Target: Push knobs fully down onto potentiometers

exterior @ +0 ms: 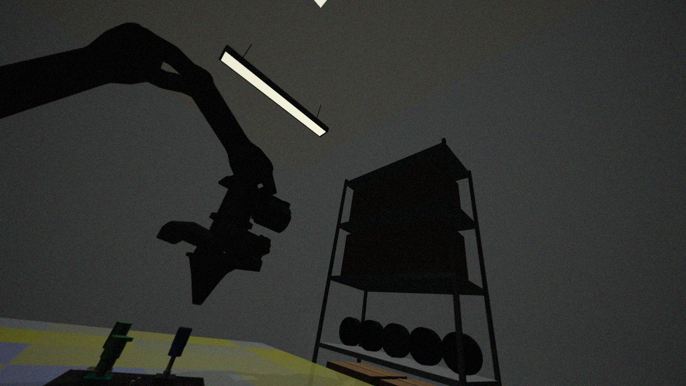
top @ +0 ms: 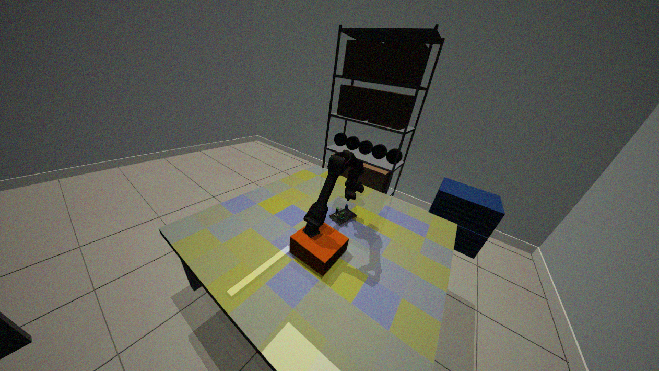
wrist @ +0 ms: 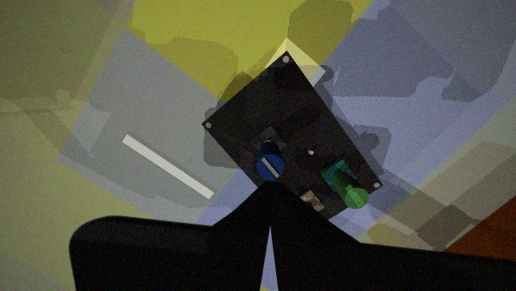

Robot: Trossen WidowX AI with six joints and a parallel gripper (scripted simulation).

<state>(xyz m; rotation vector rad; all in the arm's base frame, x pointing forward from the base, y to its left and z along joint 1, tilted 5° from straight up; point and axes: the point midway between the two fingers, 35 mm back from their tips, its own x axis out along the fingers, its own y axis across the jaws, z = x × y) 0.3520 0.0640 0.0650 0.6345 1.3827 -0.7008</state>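
The blue knob is 50 mm below my gripper tip. Round my gripper tip: green knob 70 mm behind, 30 mm to the right, 60 mm below.
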